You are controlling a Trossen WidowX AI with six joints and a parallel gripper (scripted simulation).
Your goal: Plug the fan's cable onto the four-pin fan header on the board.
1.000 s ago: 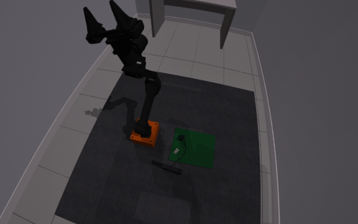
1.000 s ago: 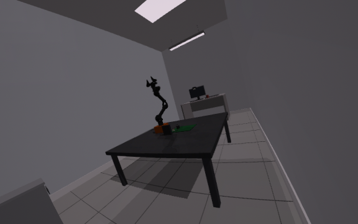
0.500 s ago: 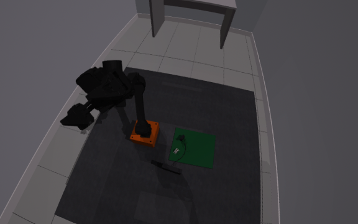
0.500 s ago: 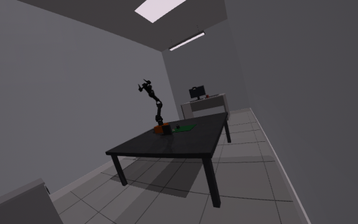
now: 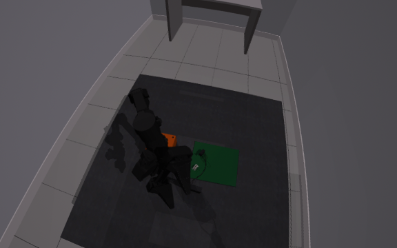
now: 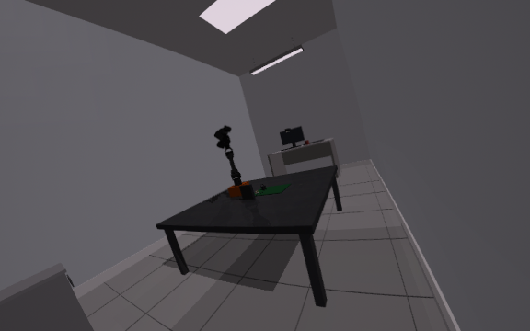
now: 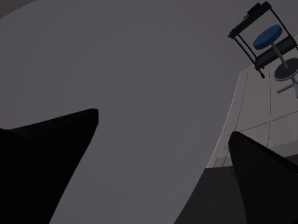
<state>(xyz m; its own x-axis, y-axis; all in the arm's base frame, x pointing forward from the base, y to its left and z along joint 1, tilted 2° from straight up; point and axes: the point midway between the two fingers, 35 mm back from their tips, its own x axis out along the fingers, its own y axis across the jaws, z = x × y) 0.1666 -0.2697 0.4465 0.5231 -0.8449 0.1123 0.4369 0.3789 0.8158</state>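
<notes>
Now: gripper tip 7 cm short of the black plug, 31 cm to the right of it and 54 cm above it. From my gripper tip the other things lie so: black fan (2 cm ahead, 9 cm to the left, 50 cm below); then green board (16 cm ahead, 25 cm to the left, 57 cm below).
</notes>
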